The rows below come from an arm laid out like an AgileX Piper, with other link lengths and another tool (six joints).
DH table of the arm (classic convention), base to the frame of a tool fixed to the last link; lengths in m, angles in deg. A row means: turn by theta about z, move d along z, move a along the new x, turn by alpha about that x. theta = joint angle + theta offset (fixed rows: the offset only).
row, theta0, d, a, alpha
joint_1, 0, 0.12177, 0, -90
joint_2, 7.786, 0, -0.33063, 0
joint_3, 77.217, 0, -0.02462, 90
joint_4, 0, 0.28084, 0, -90
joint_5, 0, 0, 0, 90
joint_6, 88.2, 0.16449, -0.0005, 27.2
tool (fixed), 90, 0.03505, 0, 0
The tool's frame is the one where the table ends.
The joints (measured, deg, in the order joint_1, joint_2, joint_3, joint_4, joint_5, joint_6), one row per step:
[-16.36, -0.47, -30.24, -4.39, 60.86, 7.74]
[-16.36, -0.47, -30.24, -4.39, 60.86, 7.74]
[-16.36, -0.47, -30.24, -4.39, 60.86, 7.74]
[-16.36, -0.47, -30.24, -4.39, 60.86, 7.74]
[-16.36, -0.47, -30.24, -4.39, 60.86, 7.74]
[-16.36, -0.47, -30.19, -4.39, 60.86, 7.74]
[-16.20, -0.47, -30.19, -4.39, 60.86, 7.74]
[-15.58, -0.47, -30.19, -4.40, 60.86, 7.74]
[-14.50, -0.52, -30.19, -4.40, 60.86, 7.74]
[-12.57, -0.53, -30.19, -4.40, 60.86, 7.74]
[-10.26, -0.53, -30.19, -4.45, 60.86, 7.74]
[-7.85, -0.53, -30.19, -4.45, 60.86, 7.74]
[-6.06, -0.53, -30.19, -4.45, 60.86, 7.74]
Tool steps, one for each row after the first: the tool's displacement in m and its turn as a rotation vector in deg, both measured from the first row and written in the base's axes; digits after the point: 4 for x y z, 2 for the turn. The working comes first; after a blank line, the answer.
Tool pose at each row, in the base's axes (x y z in m, rotation vector in deg; the steps are taken from these numbers as rounded here):
[0.0500, -0.0277, 0.2505, 162.48, -31.67, 56.12]
[0.0500, -0.0277, 0.2505, 162.48, -31.67, 56.12]
[0.0500, -0.0277, 0.2505, 162.48, -31.67, 56.12]
[0.0500, -0.0277, 0.2505, 162.48, -31.67, 56.12]
[0.0500, -0.0277, 0.2505, 162.48, -31.67, 56.12]
[0.0501, -0.0278, 0.2502, 162.51, -31.68, 56.05]
[0.0502, -0.0276, 0.2502, 162.60, -31.46, 56.08]
[0.0504, -0.0271, 0.2502, 162.93, -30.62, 56.17]
[0.0508, -0.0261, 0.2502, 163.48, -29.13, 56.42]
[0.0517, -0.0244, 0.2502, 164.49, -26.46, 56.73]
[0.0526, -0.0224, 0.2502, 165.61, -23.25, 57.05]
[0.0535, -0.0202, 0.2502, 166.76, -19.84, 57.39]
[0.0541, -0.0185, 0.2502, 167.58, -17.29, 57.63]

[0.0000, 0.0000, 0.0000, 0.00, 0.00, 0.00]
[0.0000, 0.0000, 0.0000, 0.00, 0.00, 0.00]
[0.0000, 0.0000, 0.0000, 0.00, 0.00, 0.00]
[0.0000, 0.0000, 0.0000, 0.00, 0.00, 0.00]
[0.0001, -0.0001, -0.0003, 0.02, 0.05, 0.00]
[0.0002, 0.0001, -0.0003, 0.02, 0.05, 0.16]
[0.0004, 0.0006, -0.0003, 0.01, 0.05, 0.77]
[0.0008, 0.0016, -0.0003, -0.01, 0.00, 1.85]
[0.0017, 0.0033, -0.0003, -0.01, -0.01, 3.78]
[0.0026, 0.0053, -0.0003, -0.05, 0.00, 6.06]
[0.0035, 0.0075, -0.0003, -0.05, 0.00, 8.47]
[0.0041, 0.0092, -0.0003, -0.05, 0.00, 10.26]

